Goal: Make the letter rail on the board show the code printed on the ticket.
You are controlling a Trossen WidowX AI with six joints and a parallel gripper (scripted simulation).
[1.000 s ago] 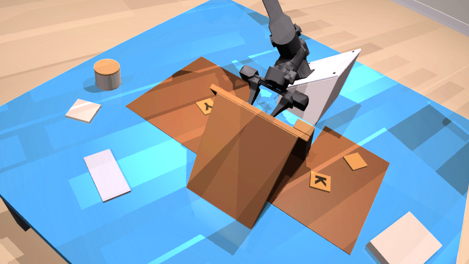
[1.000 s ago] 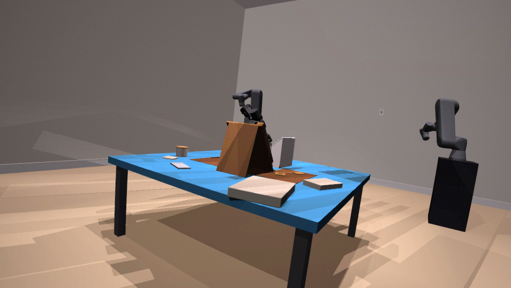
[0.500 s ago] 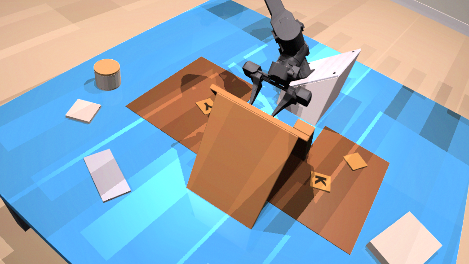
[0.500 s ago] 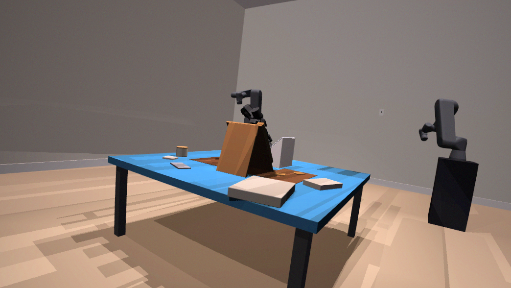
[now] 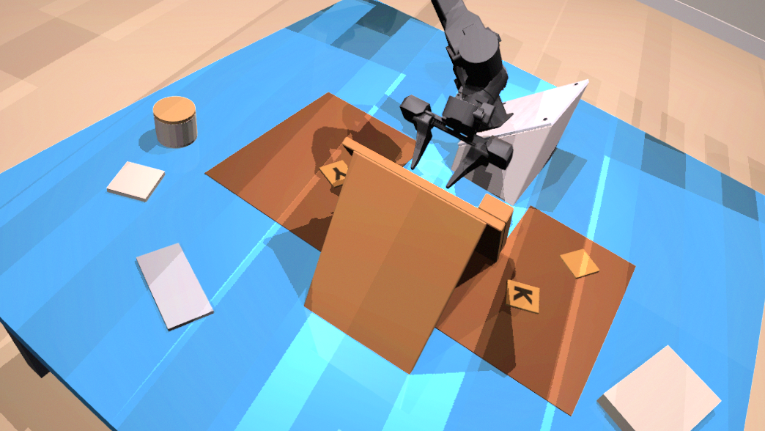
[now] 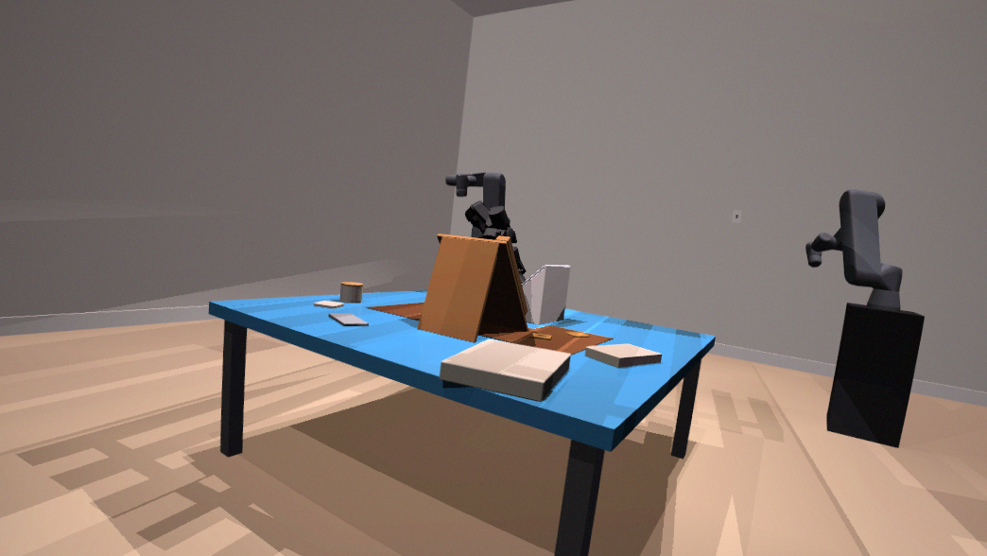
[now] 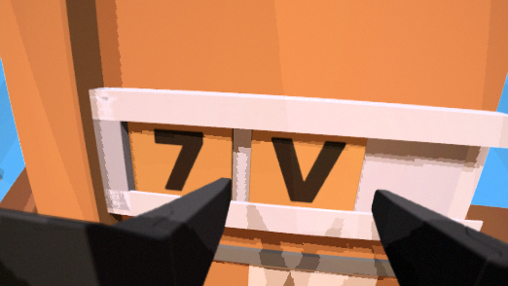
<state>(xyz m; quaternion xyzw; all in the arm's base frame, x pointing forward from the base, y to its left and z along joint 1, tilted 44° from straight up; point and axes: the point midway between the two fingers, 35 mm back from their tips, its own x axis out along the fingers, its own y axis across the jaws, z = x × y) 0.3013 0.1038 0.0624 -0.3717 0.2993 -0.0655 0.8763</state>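
The white ticket is 9 cm below my gripper tip, 3 cm behind it and 2 cm to the right of it. Round my gripper tip: grey card (32 cm ahead, 23 cm to the right, 19 cm below); then brown mat (19 cm below, 13 cm behind, 2 cm to the right); then pale block (48 cm to the left, 18 cm below, 5 cm behind).
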